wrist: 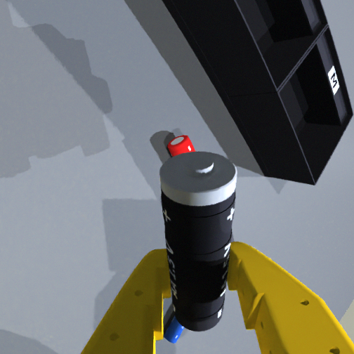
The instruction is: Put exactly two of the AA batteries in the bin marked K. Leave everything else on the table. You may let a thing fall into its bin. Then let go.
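Note:
A black AA battery [197, 240] with a silver top cap stands out large in the middle of the wrist view, its capped end toward the top. My gripper [199, 270] is shut on it, with the two yellow jaws pressing on its two sides, above the table. A black bin block [245, 117] with open compartments is at the upper right. The label on its nearest compartment reads M. No label K shows in this view. Below the held battery lies a red object [180, 145], partly hidden behind the battery's capped end.
A small blue object [173, 332] lies on the grey table [135, 225] near the left jaw, partly hidden by the held battery. Shadows fall across the table on the left. The bin block's walls rise at the upper right.

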